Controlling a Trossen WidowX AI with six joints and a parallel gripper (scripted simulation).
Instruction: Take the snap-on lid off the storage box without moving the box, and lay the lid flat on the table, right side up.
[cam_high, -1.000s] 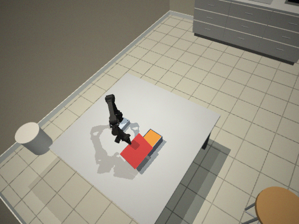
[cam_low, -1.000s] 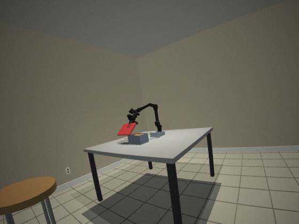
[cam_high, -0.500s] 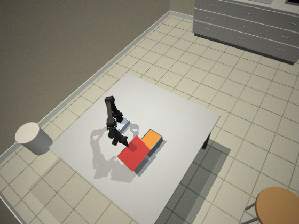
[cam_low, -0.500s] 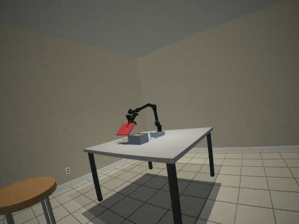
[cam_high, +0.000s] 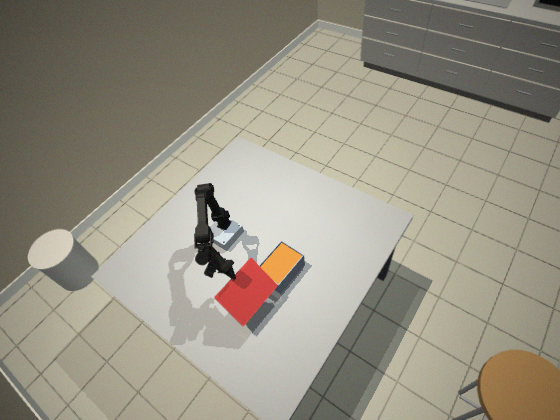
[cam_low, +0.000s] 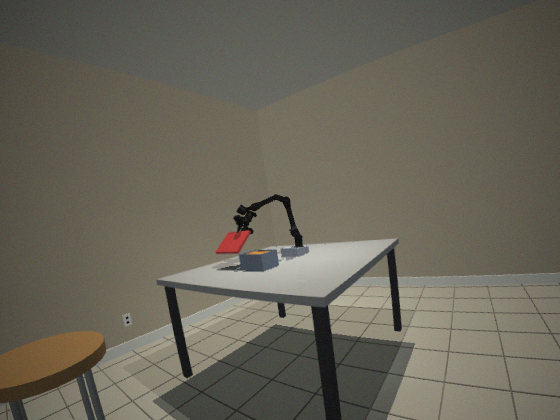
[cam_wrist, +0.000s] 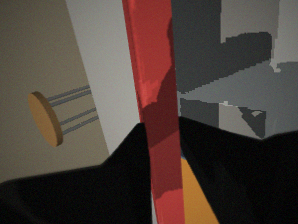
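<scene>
Now: gripper tip 60 mm short of the red lid, 50 mm above it and 20 mm to the left of it. Also, from my gripper tip: storage box: 210 mm to the left, 180 mm below, 120 mm ahead.
</scene>
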